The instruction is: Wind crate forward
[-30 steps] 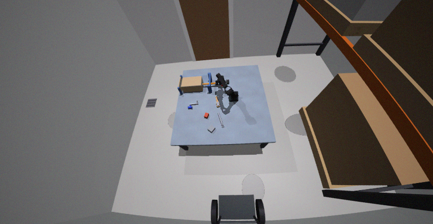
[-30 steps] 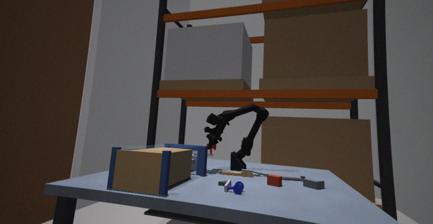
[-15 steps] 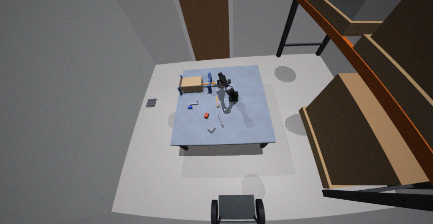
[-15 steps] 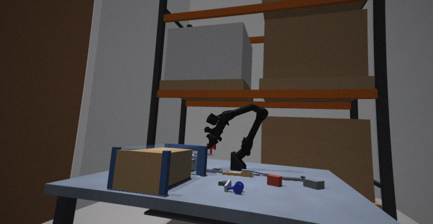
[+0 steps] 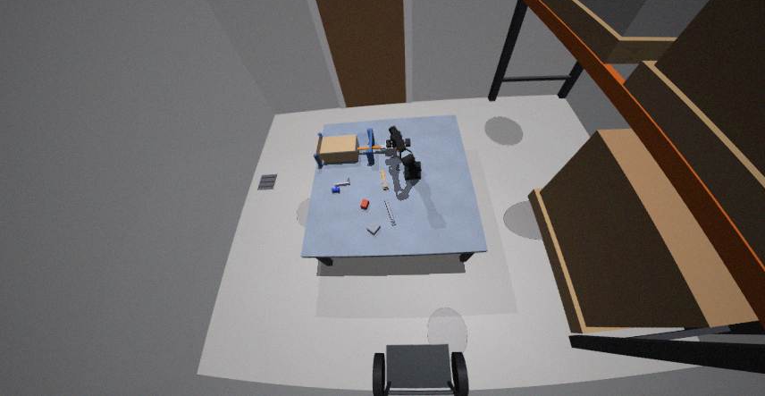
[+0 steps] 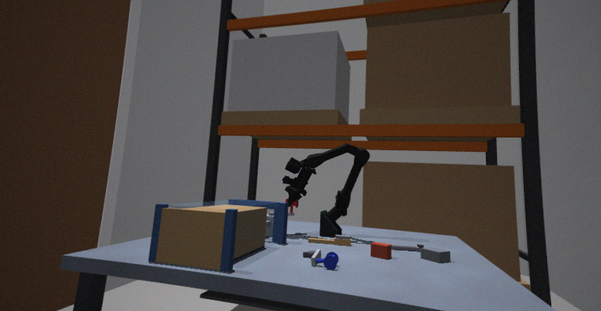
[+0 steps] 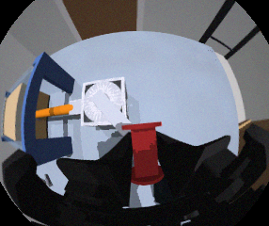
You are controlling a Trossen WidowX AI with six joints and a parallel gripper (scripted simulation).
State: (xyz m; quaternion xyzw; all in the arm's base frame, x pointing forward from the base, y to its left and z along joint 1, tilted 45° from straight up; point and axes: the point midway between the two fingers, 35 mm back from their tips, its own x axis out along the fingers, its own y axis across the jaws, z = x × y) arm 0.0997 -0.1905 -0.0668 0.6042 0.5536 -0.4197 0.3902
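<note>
Right now the winch handle is 3 cm below my gripper tip, 2 cm ahead of it and 1 cm to the right of it. Round my gripper tip: blue frame: 22 cm ahead, 7 cm to the right, 3 cm below; red knob: 2 cm to the left; grey winch: 10 cm below, 7 cm to the right, 4 cm ahead.
</note>
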